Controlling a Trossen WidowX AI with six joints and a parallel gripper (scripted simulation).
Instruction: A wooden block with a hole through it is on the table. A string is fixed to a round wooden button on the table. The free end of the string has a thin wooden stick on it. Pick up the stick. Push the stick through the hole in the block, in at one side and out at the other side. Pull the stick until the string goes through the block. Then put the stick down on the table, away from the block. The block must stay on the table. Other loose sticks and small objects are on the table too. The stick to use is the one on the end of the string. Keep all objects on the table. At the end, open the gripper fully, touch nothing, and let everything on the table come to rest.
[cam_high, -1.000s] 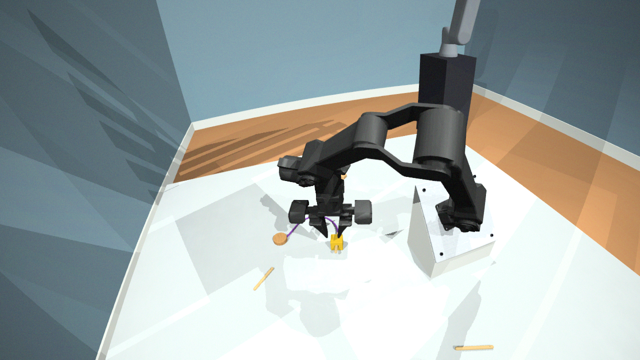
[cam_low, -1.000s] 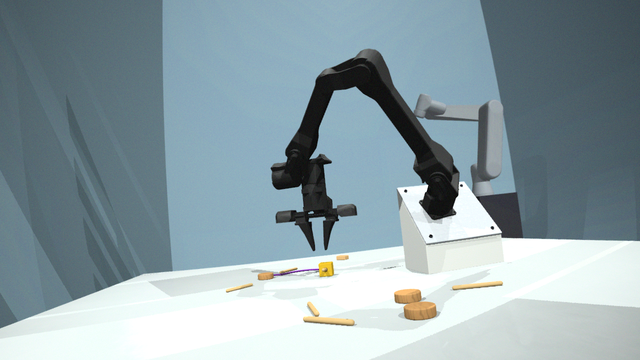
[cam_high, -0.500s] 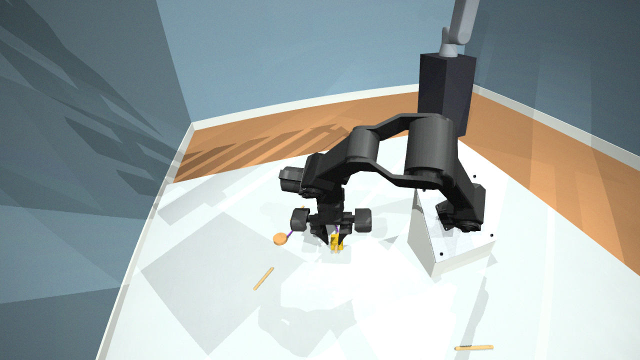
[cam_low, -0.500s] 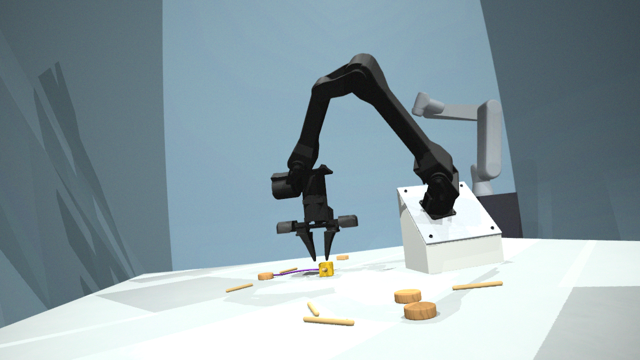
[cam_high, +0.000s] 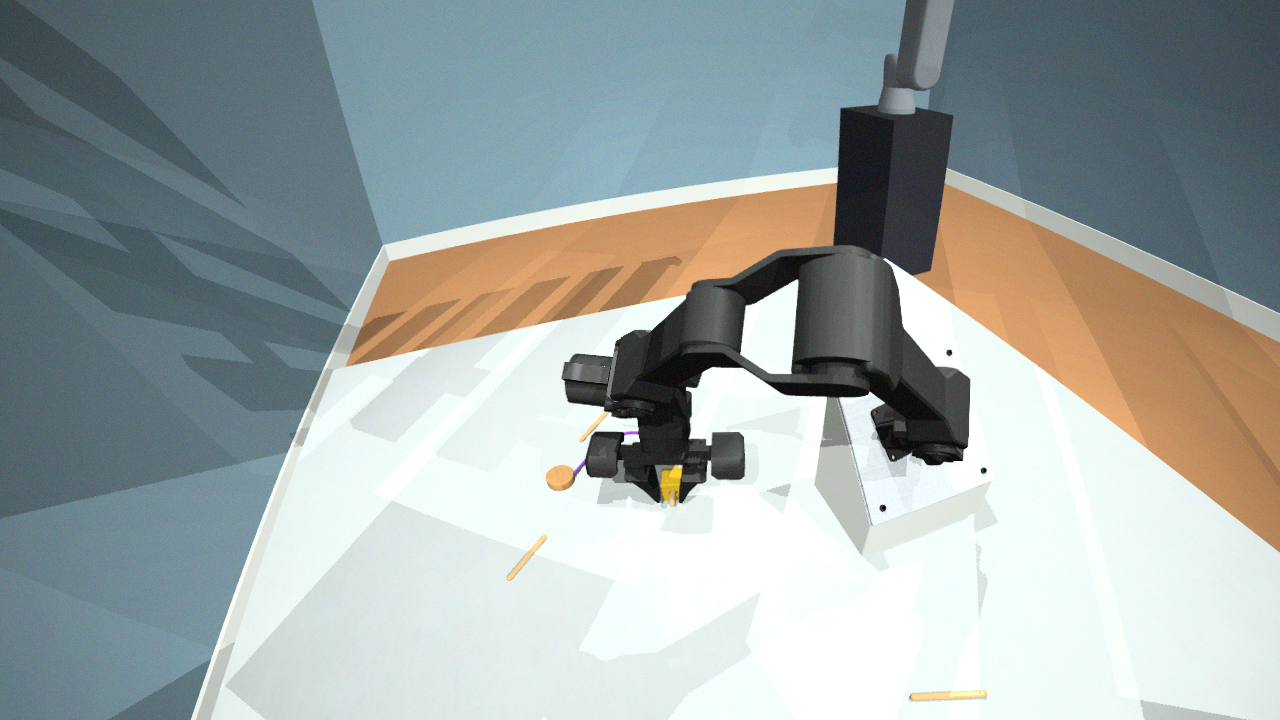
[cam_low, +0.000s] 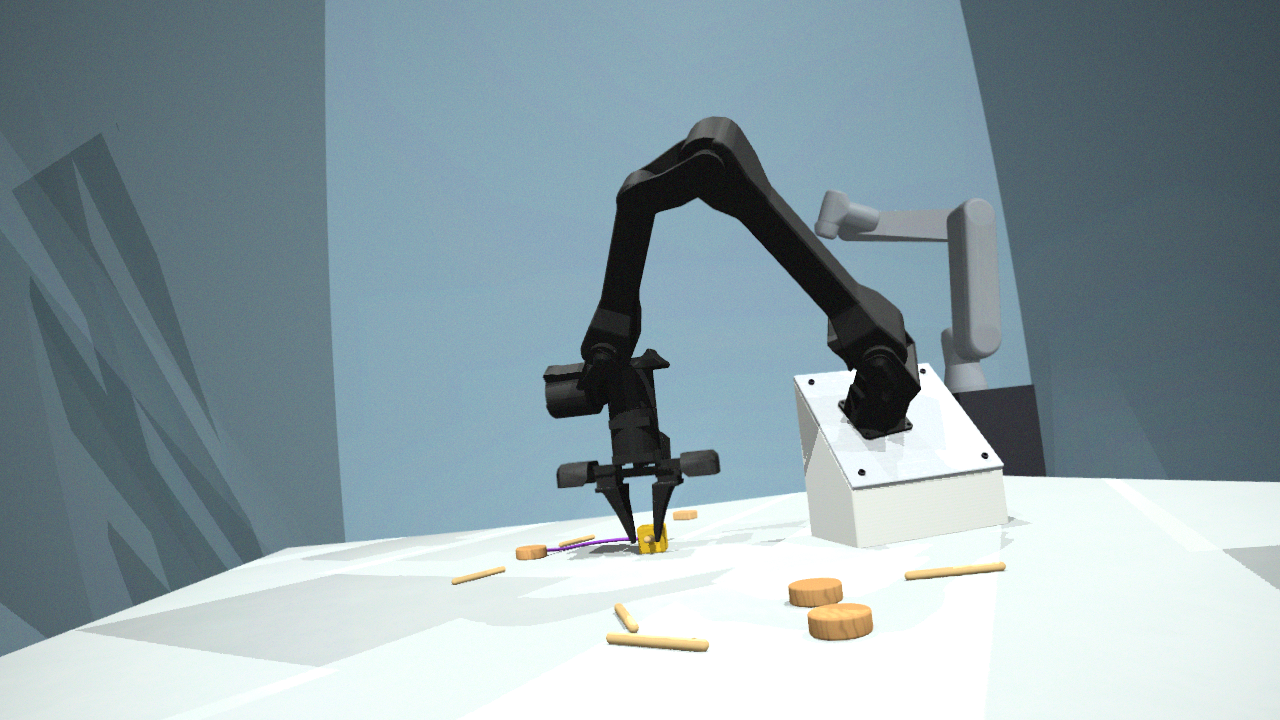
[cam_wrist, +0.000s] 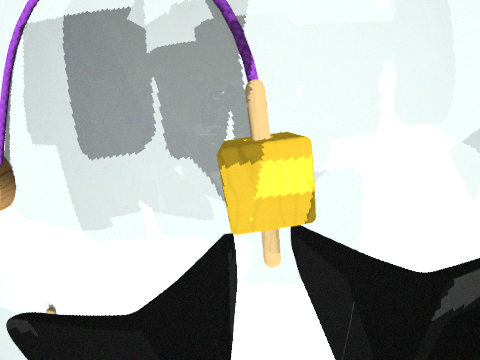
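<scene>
The yellow block lies 2 cm to the right of my gripper tip and 2 cm behind it. The rest, counted from my gripper tip: small wooden piece: 33 cm to the right, 16 cm behind, 1 cm below; then round wooden button: 12 cm ahead, 11 cm to the right, 1 cm below.
</scene>
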